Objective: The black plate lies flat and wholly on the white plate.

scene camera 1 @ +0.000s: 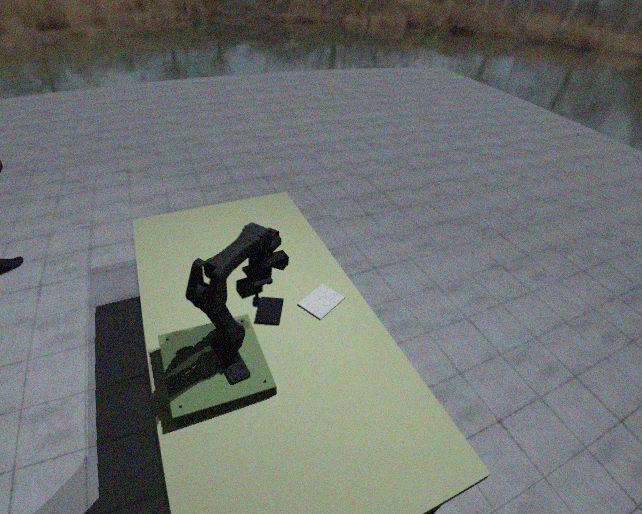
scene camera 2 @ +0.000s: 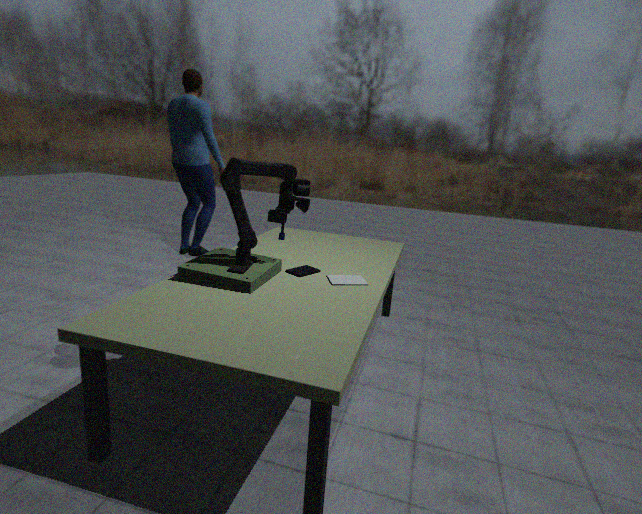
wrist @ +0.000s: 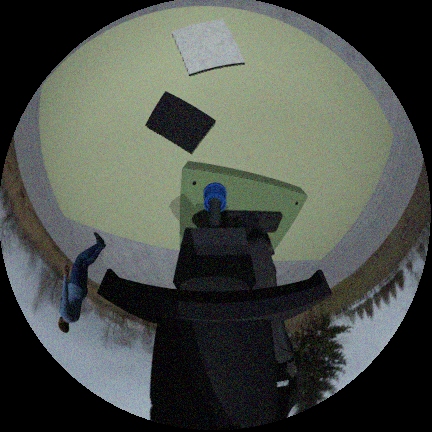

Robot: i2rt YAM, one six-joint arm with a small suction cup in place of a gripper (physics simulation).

Scene:
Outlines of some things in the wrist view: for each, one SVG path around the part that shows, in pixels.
My suction cup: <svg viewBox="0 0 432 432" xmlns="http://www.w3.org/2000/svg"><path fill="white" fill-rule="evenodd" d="M211 182L205 186L203 191L203 205L209 211L208 227L185 227L172 281L177 289L120 278L111 268L107 268L97 293L121 309L141 319L156 323L149 398L152 404L152 416L159 423L191 429L198 425L229 425L229 429L238 429L270 423L276 416L277 380L271 324L284 321L309 309L332 293L321 269L317 269L308 279L278 286L252 289L256 281L244 227L221 227L221 211L226 206L226 189L221 183Z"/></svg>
A white plate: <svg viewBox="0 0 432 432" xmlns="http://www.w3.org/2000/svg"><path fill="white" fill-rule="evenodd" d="M223 19L199 22L171 31L189 75L219 66L244 63L241 52Z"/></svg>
A black plate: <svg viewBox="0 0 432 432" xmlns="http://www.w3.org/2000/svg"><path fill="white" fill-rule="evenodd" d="M164 91L145 125L191 152L215 119L181 98Z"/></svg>

